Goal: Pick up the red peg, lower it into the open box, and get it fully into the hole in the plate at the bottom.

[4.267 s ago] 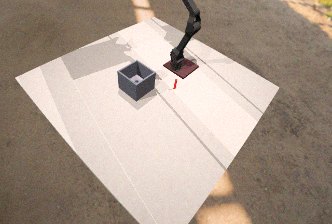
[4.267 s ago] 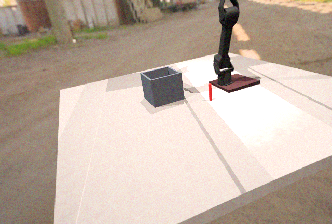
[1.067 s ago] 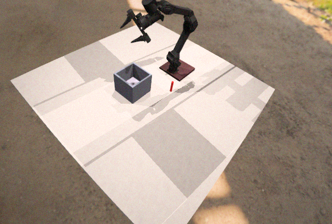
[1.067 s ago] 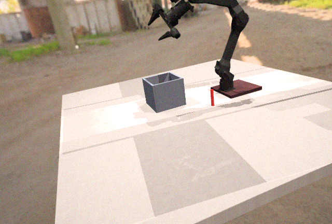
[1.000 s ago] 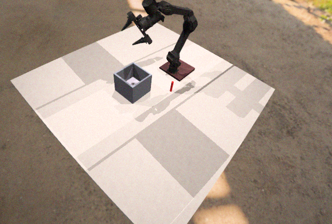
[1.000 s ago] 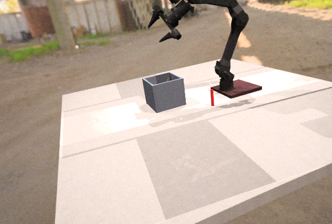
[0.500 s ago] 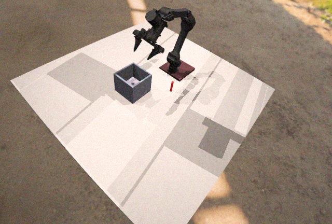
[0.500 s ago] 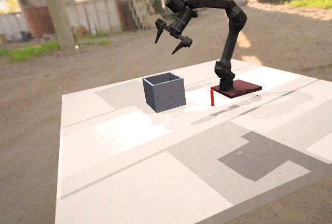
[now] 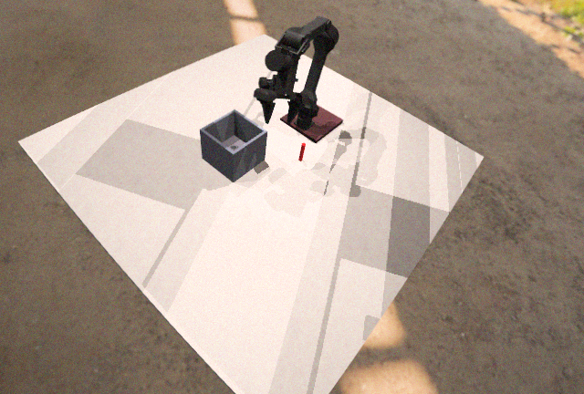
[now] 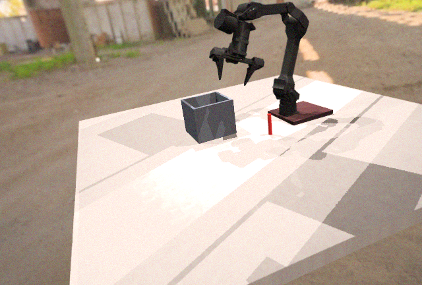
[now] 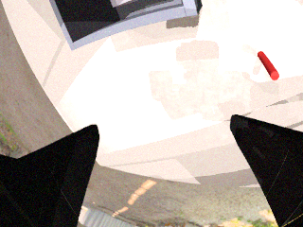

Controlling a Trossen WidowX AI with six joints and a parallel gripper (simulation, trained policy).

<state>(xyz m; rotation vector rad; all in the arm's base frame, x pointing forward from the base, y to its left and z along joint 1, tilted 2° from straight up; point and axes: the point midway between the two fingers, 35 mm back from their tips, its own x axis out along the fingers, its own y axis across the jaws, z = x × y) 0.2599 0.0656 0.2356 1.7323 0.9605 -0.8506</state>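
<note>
Now: the red peg 180 mm below my gripper tip, 110 mm behind it and 40 mm to the left of it. Also, from my gripper tip: plate: 170 mm below, 130 mm to the right, 60 mm ahead.
</note>
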